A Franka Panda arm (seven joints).
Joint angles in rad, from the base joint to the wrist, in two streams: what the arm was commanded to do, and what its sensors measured. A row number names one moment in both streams.
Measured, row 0:
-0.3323 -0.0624 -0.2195 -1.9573 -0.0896 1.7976 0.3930
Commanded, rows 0 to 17:
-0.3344 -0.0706 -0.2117 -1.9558 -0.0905 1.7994 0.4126
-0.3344 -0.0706 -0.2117 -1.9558 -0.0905 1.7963 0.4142
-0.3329 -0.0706 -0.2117 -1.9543 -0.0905 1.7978 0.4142
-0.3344 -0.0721 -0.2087 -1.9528 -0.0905 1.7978 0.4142
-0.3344 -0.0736 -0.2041 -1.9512 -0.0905 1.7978 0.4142
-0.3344 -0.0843 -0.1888 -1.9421 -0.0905 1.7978 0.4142
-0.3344 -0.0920 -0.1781 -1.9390 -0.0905 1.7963 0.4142
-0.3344 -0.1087 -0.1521 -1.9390 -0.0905 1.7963 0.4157
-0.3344 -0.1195 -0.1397 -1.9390 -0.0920 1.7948 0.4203
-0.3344 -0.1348 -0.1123 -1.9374 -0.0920 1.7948 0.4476
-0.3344 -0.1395 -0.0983 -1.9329 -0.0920 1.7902 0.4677
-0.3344 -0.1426 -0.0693 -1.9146 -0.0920 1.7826 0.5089
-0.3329 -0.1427 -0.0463 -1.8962 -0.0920 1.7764 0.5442
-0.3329 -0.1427 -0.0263 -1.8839 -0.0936 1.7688 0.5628
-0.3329 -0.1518 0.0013 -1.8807 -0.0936 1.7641 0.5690
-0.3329 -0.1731 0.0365 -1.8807 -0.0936 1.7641 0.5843
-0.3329 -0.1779 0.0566 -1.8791 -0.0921 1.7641 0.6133
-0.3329 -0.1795 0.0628 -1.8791 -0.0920 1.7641 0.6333
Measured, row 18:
-0.3271 -0.1583 0.0027 -1.8939 -0.0887 1.7845 0.5599
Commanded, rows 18 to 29:
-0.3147 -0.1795 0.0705 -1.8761 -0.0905 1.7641 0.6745
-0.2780 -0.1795 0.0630 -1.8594 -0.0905 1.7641 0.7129
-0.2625 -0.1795 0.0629 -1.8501 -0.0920 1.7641 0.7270
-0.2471 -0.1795 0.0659 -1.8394 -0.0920 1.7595 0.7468
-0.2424 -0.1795 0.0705 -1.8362 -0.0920 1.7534 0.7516
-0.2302 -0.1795 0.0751 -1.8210 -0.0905 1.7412 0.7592
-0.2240 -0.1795 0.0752 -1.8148 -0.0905 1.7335 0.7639
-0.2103 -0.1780 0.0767 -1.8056 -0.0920 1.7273 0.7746
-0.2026 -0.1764 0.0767 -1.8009 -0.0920 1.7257 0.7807
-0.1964 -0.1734 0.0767 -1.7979 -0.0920 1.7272 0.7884
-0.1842 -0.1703 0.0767 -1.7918 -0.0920 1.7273 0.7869
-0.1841 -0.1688 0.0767 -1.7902 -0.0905 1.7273 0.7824
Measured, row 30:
-0.2057 -0.1826 0.0742 -1.8261 -0.0886 1.7543 0.7657
